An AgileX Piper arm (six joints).
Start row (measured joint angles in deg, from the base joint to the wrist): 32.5, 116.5, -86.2, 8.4, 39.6, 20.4
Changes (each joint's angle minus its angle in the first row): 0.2, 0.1, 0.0, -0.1, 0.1, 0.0; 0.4, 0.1, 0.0, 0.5, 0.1, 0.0; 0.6, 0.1, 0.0, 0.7, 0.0, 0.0; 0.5, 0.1, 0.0, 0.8, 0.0, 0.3; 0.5, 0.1, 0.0, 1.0, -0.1, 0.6; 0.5, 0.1, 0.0, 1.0, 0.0, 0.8; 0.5, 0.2, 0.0, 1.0, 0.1, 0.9; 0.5, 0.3, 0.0, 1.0, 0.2, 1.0; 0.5, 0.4, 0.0, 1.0, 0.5, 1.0; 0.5, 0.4, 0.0, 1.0, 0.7, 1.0; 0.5, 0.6, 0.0, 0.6, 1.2, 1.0; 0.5, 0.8, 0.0, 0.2, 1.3, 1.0; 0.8, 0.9, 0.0, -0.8, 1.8, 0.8; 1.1, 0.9, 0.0, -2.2, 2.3, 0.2; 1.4, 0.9, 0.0, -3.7, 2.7, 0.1; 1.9, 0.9, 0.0, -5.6, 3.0, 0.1; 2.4, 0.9, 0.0, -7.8, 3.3, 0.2; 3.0, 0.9, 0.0, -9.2, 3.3, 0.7; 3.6, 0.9, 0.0, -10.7, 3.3, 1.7; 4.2, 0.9, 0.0, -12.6, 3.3, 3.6
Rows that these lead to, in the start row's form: 32.7, 116.6, -86.2, 8.3, 39.7, 20.4; 32.9, 116.6, -86.2, 8.9, 39.7, 20.4; 33.1, 116.6, -86.2, 9.1, 39.6, 20.4; 33.0, 116.6, -86.2, 9.2, 39.6, 20.7; 33.0, 116.6, -86.2, 9.4, 39.5, 21.0; 33.0, 116.6, -86.2, 9.4, 39.6, 21.2; 33.0, 116.7, -86.2, 9.4, 39.7, 21.3; 33.0, 116.8, -86.2, 9.4, 39.8, 21.4; 33.0, 116.9, -86.2, 9.4, 40.1, 21.4; 33.0, 116.9, -86.2, 9.4, 40.3, 21.4; 33.0, 117.1, -86.2, 9.0, 40.8, 21.4; 33.0, 117.3, -86.2, 8.6, 40.9, 21.4; 33.3, 117.4, -86.2, 7.6, 41.4, 21.2; 33.6, 117.4, -86.2, 6.2, 41.9, 20.6; 33.9, 117.4, -86.2, 4.7, 42.3, 20.5; 34.4, 117.4, -86.2, 2.8, 42.6, 20.5; 34.9, 117.4, -86.2, 0.6, 42.9, 20.6; 35.5, 117.4, -86.2, -0.8, 42.9, 21.1; 36.1, 117.4, -86.2, -2.3, 42.9, 22.1; 36.7, 117.4, -86.2, -4.2, 42.9, 24.0
